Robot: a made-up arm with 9 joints. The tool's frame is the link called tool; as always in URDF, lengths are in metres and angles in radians. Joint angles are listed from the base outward. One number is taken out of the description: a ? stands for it. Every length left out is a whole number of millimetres.
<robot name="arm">
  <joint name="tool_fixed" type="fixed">
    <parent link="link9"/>
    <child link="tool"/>
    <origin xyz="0.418 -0.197 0" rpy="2.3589 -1.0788 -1.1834"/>
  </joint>
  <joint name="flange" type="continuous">
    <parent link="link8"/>
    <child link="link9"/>
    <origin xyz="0.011 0.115 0" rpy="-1.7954 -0.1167 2.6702"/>
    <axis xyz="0 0 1"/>
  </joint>
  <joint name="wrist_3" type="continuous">
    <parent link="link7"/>
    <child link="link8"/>
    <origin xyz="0.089 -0.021 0" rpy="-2.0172 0.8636 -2.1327"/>
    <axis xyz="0 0 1"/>
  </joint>
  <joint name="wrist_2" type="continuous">
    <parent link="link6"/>
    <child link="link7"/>
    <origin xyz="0.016 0.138 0" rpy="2.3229 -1.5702 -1.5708"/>
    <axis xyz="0 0 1"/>
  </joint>
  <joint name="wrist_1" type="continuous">
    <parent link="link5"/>
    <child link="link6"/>
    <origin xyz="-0.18 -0.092 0" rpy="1.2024 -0.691 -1.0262"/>
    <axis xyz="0 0 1"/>
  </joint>
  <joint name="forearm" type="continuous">
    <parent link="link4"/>
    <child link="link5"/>
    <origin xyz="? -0.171 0" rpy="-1.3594 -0.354 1.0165"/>
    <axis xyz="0 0 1"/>
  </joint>
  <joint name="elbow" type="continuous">
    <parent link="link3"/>
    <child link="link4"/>
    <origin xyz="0.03 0.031 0" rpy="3.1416 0 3.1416"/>
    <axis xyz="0 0 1"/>
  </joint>
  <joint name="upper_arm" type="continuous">
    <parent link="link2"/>
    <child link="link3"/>
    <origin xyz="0.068 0.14 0" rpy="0 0.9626 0"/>
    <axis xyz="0 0 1"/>
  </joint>
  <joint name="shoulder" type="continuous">
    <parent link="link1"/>
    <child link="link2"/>
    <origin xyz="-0.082 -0.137 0" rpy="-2.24 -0.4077 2.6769"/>
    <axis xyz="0 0 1"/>
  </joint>
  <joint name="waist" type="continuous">
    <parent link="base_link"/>
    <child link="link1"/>
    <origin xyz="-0.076 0.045 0.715" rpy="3.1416 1.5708 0"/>
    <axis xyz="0 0 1"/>
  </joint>
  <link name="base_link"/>
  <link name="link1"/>
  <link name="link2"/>
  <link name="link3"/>
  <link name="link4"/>
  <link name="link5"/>
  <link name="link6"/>
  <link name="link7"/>
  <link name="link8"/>
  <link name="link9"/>
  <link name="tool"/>
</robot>
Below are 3 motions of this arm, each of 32 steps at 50 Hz.
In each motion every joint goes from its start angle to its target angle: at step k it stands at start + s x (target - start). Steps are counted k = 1, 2, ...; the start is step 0. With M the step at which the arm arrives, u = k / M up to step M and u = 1 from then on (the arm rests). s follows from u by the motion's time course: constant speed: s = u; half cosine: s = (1 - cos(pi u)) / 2; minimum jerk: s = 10 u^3 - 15 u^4 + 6 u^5.
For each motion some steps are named. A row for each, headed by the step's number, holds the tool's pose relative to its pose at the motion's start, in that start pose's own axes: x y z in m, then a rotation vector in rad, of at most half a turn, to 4 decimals.
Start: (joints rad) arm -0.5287 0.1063 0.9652 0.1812 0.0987 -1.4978 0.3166 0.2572 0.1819
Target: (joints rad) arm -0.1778 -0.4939 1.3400 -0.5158 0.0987 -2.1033 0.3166 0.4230 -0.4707
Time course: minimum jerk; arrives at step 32
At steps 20, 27, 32:
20: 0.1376 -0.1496 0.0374 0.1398 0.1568 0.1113
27: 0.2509 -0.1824 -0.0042 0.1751 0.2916 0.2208
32: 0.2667 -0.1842 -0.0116 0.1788 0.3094 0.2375

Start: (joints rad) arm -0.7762 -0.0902 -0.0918 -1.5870 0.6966 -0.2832 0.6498 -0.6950 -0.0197
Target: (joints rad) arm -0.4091 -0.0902 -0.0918 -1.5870 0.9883 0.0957 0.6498 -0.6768 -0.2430
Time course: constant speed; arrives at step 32
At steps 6, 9, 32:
6: 0.0562 0.0132 -0.0102 0.0082 -0.0112 0.1029
9: 0.0833 0.0222 -0.0152 0.0134 -0.0190 0.1536
32: 0.2639 0.1324 -0.0402 0.0750 -0.1297 0.5228

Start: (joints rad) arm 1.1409 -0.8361 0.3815 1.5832 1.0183 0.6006 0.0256 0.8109 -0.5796
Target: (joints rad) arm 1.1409 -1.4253 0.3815 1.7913 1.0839 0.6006 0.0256 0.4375 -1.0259
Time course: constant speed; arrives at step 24
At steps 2, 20, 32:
2: 0.0178 0.0220 -0.0208 0.0173 -0.0045 0.0202
20: 0.1714 0.2756 -0.1375 0.1762 -0.0639 0.2238
32: 0.2020 0.3414 -0.1434 0.2123 -0.0843 0.2739

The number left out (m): 0.312
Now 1 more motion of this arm.
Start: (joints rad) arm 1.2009 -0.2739 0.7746 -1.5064 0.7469 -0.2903 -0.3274 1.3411 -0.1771
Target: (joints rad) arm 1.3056 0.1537 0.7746 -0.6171 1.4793 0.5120 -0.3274 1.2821 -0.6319
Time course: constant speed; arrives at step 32
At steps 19, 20, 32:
19: 0.5193 0.3473 0.1486 -0.1074 -0.5271 0.9862
20: 0.5326 0.3716 0.1583 -0.1031 -0.5675 1.0305
32: 0.5916 0.6219 0.2855 0.0280 -1.1414 1.4630

